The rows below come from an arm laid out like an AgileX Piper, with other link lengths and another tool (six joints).
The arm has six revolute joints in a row. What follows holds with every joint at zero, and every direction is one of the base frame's. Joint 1 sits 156.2 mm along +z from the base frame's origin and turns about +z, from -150 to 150 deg. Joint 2 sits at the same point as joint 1 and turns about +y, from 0 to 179.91 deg. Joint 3 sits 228.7 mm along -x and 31.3 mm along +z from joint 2 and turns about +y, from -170 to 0 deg. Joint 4 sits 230.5 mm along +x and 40.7 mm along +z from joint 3 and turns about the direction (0.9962, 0, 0.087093), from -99.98 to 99.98 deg. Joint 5 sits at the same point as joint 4 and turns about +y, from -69.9 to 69.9 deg. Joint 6 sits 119.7 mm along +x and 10.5 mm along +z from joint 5 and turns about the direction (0.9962, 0, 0.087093), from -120 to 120 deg. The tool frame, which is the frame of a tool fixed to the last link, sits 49.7 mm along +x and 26 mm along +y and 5.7 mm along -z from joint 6; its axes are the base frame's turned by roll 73.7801, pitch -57.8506 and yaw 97.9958 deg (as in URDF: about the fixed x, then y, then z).
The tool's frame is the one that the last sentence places.
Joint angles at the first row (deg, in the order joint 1, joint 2, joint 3, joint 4, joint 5, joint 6):
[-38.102 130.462 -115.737 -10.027 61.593 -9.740]
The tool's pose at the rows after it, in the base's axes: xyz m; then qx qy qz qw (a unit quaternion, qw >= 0):
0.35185 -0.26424 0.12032 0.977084 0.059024 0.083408 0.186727
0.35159 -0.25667 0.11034 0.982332 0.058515 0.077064 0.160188
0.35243 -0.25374 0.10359 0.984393 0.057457 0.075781 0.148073
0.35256 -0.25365 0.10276 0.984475 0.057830 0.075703 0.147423
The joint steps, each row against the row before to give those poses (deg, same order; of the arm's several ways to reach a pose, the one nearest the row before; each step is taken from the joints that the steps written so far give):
[0.114 0.345 -0.002 4.584 1.720 -2.121]
[0.059 1.260 0.001 2.005 1.317 -0.457]
[-0.001 0.916 0.001 1.032 0.114 -0.173]
[0.000 0.116 -0.002 0.057 -0.056 -0.057]

